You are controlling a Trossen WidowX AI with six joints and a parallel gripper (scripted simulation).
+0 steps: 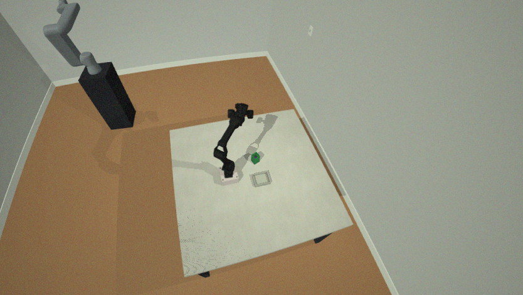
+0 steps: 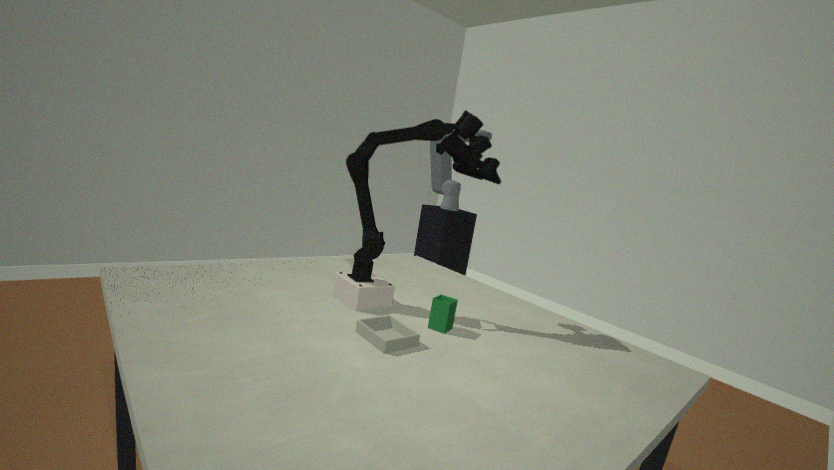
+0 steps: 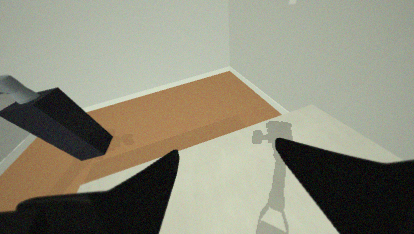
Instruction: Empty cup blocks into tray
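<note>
The purple block lies 100 mm ahead of my gripper tip, 200 mm to the right of it and 390 mm below it. The rest, counted from my gripper tip: green block (100 mm ahead, 200 mm to the right, 420 mm below); green cup (100 mm ahead, 200 mm to the right, 410 mm below); orange block (100 mm ahead, 200 mm to the right, 400 mm below).
</note>
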